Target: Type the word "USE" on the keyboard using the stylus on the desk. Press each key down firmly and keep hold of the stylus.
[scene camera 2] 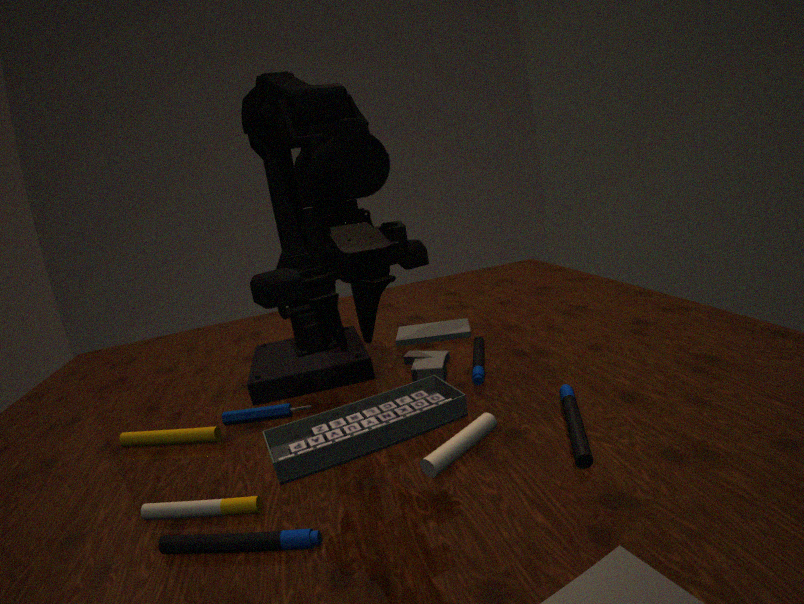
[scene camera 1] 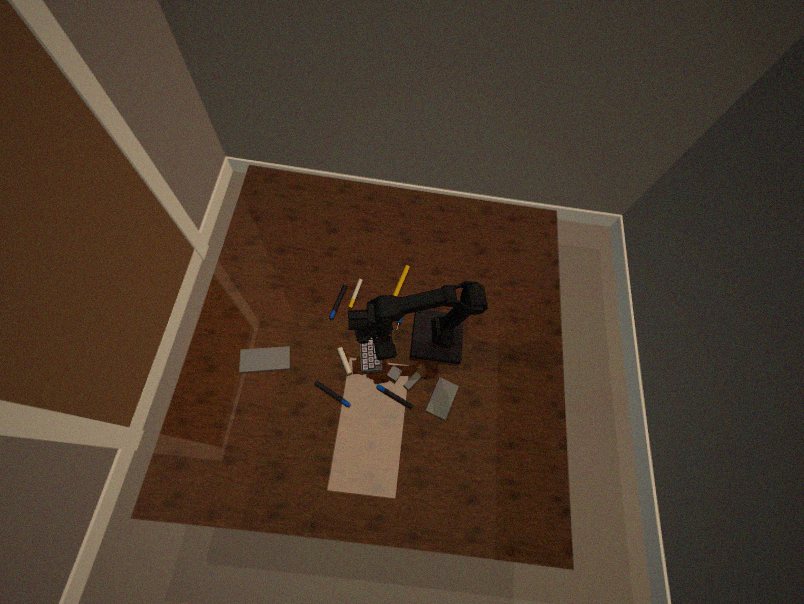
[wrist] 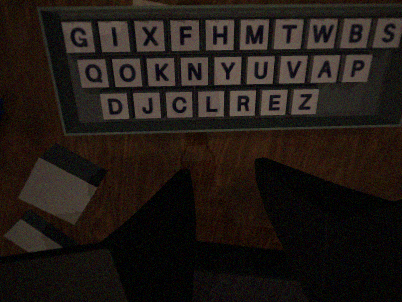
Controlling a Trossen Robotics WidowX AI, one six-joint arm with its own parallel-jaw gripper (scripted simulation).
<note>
The pictures show: my gripper, a blue stylus, a white-and-yellow marker and a yellow marker.
My gripper is seen too in scene camera 1 and in the wrist view.
</note>
